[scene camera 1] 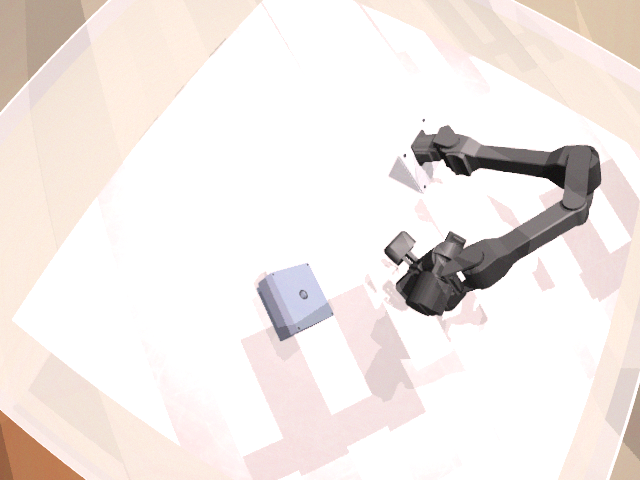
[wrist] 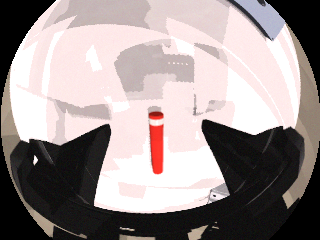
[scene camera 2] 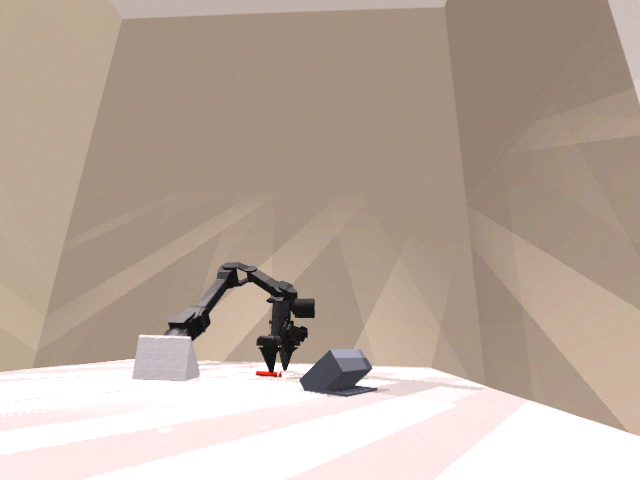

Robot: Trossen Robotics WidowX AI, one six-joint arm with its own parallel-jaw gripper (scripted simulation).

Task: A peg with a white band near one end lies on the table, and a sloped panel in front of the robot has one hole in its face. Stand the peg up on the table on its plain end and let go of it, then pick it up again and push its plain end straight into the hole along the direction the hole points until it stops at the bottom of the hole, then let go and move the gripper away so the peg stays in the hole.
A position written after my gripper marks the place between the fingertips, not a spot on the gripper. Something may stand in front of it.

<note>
My gripper (scene camera 2: pixel 278 371) is open, with nothing in its grasp. Also in view: a red peg (wrist: pixel 155 118) and a sloped grey-blue panel (scene camera 1: pixel 281 291).
My gripper shows as well in scene camera 1 (scene camera 1: pixel 413 278) and in the wrist view (wrist: pixel 156 126). The sloped grey-blue panel is seen too in scene camera 2 (scene camera 2: pixel 336 369). Scene camera 1 does not show the red peg, which is hidden by my gripper.
</note>
